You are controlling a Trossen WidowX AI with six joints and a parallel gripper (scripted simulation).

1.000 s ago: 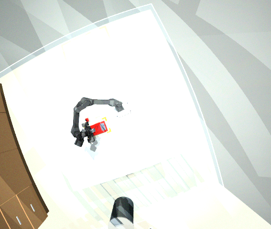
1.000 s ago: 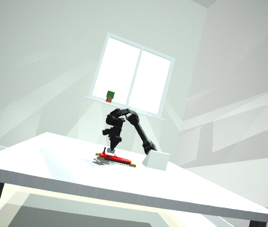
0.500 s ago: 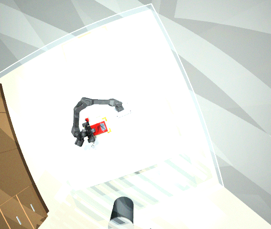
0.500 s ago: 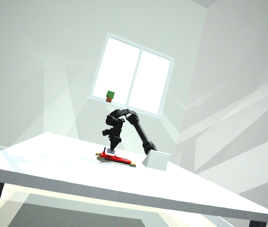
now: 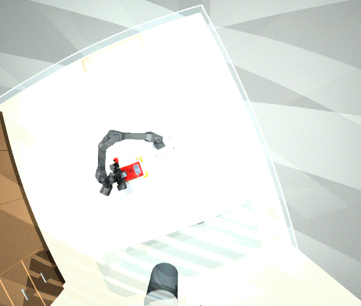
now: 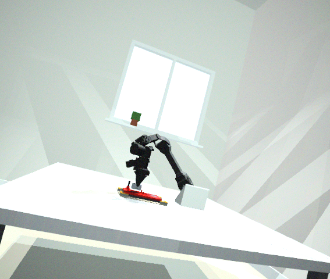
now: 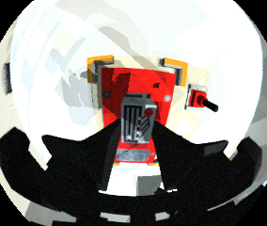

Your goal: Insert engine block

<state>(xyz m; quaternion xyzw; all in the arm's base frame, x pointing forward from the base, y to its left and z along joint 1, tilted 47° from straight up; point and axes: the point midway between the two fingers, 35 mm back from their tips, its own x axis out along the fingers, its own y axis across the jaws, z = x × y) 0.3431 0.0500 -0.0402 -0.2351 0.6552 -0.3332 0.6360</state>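
Now: the thin post 10 mm ahead of my gripper tip, 120 mm to the right of it and 20 mm below it. The rest, counted from my gripper tip: grey engine block (10 mm below).
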